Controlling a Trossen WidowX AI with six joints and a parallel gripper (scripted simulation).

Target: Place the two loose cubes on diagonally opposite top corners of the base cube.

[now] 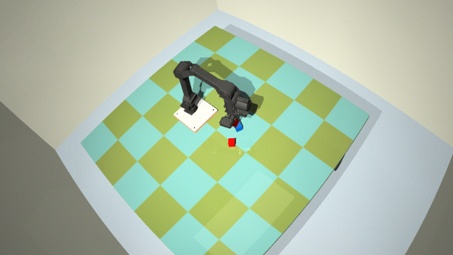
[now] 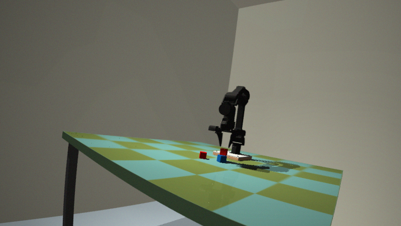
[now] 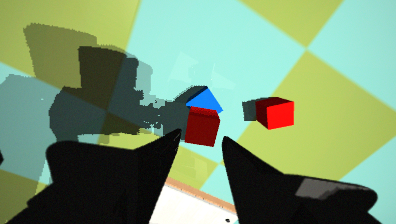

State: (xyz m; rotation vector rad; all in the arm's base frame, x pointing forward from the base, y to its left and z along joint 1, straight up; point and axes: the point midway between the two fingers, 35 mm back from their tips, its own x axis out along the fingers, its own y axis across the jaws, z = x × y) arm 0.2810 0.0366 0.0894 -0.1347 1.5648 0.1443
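Now: gripper tip 2 cm short of the blue cube and 6 cm above it.
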